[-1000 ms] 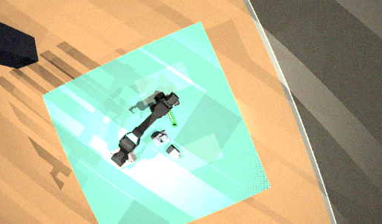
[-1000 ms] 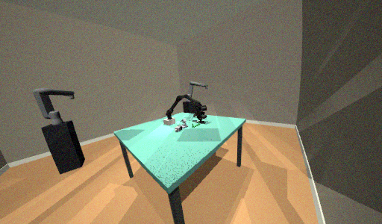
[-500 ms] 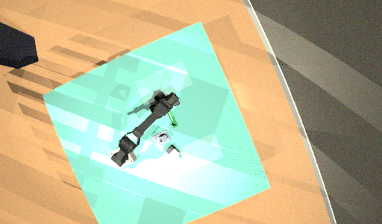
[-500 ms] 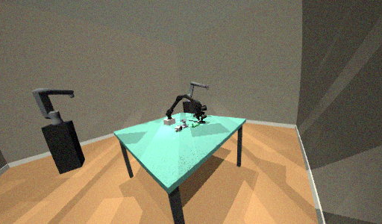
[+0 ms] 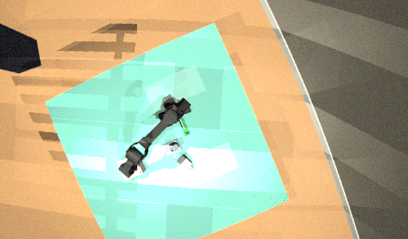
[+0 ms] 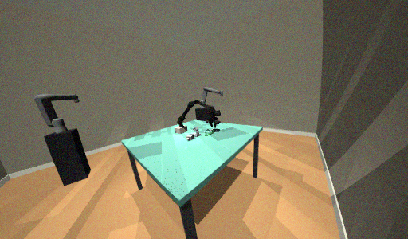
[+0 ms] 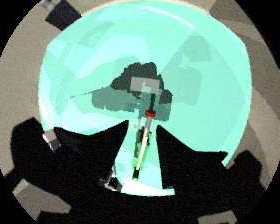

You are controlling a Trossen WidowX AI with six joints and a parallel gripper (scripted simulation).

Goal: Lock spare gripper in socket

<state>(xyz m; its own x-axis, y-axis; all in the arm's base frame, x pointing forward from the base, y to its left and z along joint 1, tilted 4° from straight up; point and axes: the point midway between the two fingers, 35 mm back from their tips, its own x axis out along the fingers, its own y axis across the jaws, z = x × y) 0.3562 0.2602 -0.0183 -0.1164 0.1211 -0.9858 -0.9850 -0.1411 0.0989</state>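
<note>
My gripper tip is 2 cm short of the green bar, 10 cm to the left of it and 3 cm above it. The rest, counted from my gripper tip: spare gripper 2 cm behind, 34 cm to the right, 3 cm below; grey mount 8 cm behind, 22 cm to the right.
</note>
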